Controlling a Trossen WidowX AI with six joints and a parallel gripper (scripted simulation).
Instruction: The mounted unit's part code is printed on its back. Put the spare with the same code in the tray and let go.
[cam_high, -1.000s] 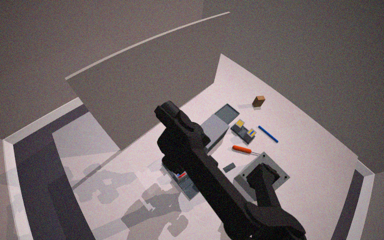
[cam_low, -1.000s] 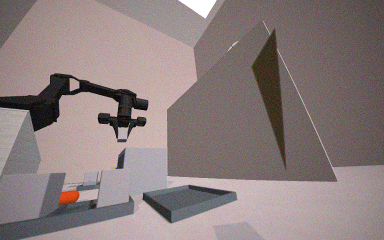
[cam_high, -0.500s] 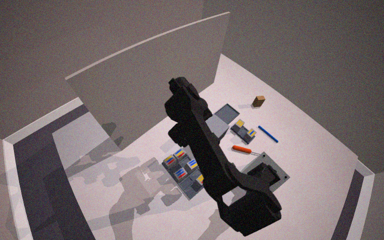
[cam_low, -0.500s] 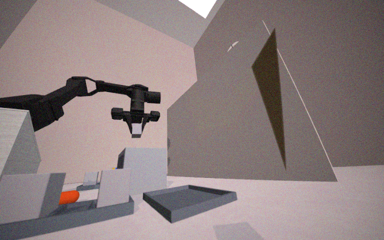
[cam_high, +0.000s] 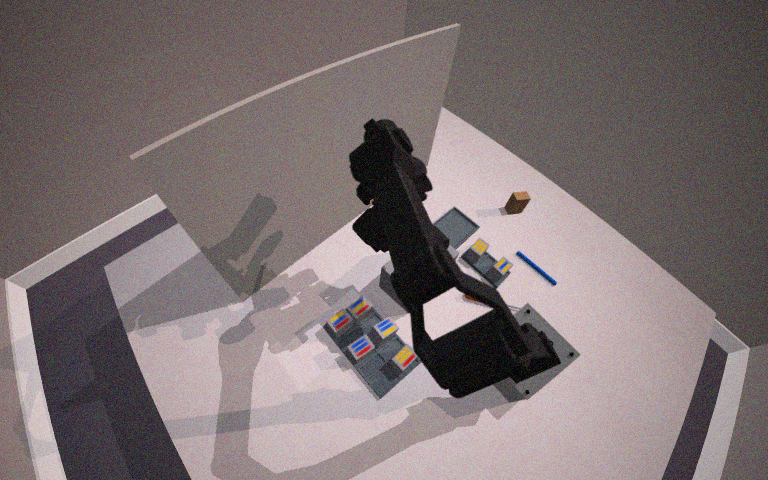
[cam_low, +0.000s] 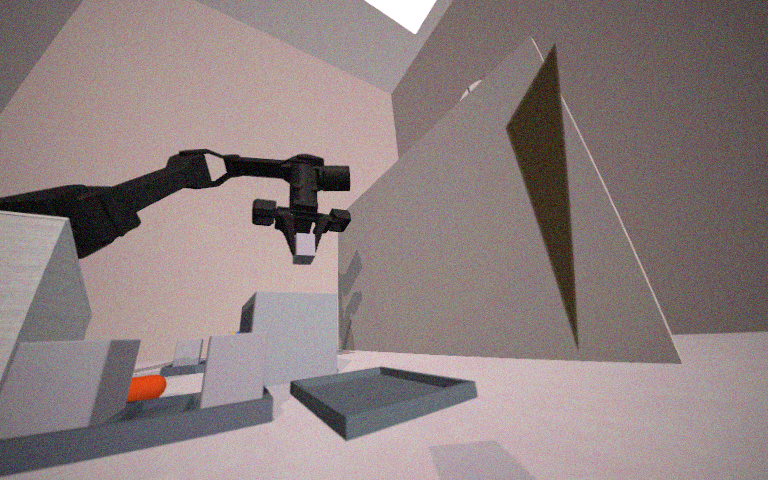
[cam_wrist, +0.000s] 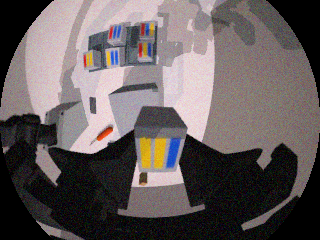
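My gripper tip is 25 cm to the left of the dark grey tray, 19 cm above it and 3 cm past it. The rest, counted from my gripper tip: grey box: 14 cm below, 4 cm to the right, 4 cm behind; then grey wall: 21 cm ahead, 7 cm to the right, 3 cm above; then grey spare block: 2 cm above.
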